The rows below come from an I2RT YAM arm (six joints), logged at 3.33 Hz.
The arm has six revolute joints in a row. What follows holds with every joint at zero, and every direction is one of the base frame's.
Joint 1 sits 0.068 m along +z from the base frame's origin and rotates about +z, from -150 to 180 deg.
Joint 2 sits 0.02 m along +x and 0.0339 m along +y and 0.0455 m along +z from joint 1 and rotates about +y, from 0 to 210 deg.
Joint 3 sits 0.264 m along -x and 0.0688 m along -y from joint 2 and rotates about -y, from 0 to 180 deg.
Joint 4 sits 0.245 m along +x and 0.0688 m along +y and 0.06 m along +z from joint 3 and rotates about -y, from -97 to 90 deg.
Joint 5 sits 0.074 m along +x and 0.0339 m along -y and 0.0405 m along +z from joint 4 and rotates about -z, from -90 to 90 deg.
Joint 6 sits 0.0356 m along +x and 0.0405 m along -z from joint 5 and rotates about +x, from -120 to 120 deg.
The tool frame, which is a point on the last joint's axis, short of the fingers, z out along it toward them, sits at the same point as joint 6; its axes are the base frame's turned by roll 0, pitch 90 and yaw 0 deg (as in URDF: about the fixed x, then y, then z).
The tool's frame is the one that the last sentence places.
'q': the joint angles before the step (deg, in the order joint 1, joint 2, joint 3, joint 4, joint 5, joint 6). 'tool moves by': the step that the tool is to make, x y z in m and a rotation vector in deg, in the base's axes. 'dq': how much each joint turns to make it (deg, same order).
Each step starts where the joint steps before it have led.
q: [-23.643, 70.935, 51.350, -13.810, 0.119, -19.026]
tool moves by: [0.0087, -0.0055, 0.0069, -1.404, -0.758, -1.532]
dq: [-0.094, 1.984, 2.447, 0.796, 1.740, -0.047]
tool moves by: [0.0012, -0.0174, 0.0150, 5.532, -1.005, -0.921]
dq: [-3.632, 2.066, 5.403, -4.778, -5.219, 3.087]
